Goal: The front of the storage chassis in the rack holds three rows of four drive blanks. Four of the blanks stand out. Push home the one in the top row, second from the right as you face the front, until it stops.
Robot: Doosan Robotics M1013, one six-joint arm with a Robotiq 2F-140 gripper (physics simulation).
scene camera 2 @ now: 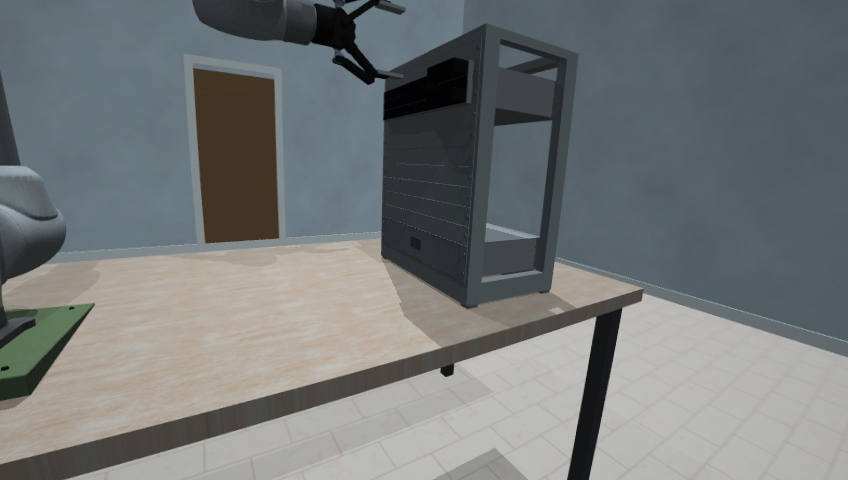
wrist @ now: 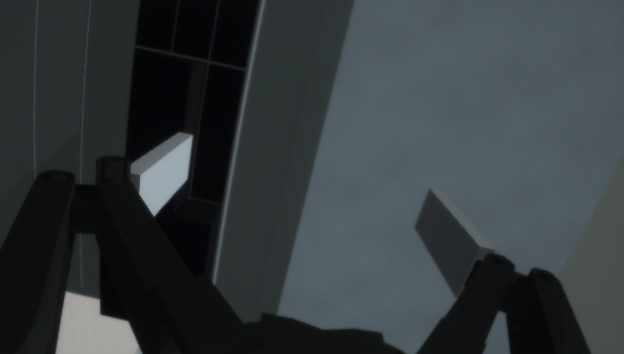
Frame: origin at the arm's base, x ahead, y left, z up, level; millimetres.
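Where they show: gripper, fingertip midpoint: (scene camera 2: 401, 44) (wrist: 309, 183).
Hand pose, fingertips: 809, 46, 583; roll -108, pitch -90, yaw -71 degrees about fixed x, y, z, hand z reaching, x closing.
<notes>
After its pixels a point has its place, as x, y, z.
The storage chassis (scene camera 2: 404, 102) @[885, 167, 475] is black and sits high in the rack. A black drive blank (scene camera 2: 446, 68) @[845, -97, 507] stands out of its top row towards the right end in the scene view; dark shading hides which column it is in. In the wrist view, black blanks (wrist: 218, 125) @[883, 50, 511] with thin pale seams show beside the left finger, and which one is the named blank cannot be told. My gripper (scene camera 2: 390, 41) @[809, 46, 583] (wrist: 309, 183) @[809, 46, 583] is open and empty, in front of the rack's upper far part. One finger overlaps the chassis front in the wrist view, and the other lies over the wall background.
The grey rack (scene camera 2: 480, 178) @[909, -157, 280] (wrist: 280, 125) @[898, 58, 557] stands on the wooden table (scene camera 2: 267, 309) @[488, 28, -23], near its right end. Plain panels (scene camera 2: 425, 178) @[898, 56, 269] fill the rack front below the chassis. The green base plate (scene camera 2: 50, 339) @[140, -16, -2] is at the left. A brown door (scene camera 2: 236, 154) is in the wall behind.
</notes>
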